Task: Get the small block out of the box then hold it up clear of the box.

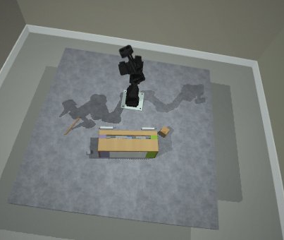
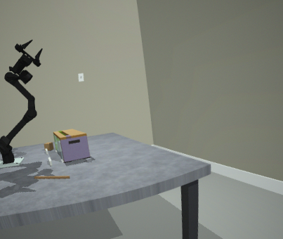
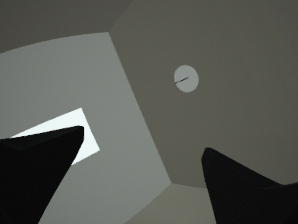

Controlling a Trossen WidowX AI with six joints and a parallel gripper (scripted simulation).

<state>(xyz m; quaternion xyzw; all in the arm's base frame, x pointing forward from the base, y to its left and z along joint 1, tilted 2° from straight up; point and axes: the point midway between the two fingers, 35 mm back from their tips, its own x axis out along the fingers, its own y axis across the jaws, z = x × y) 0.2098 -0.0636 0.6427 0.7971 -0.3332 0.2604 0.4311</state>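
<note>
The box is 61 cm below my gripper tip, 10 cm ahead of it and 3 cm to the left of it. Also, from my gripper tip: wooden stick: 67 cm below, 36 cm to the right, 4 cm behind; then tan cube: 65 cm below, 29 cm to the left, 4 cm ahead; then blue block: 58 cm below, 12 cm ahead, 3 cm to the left.
</note>
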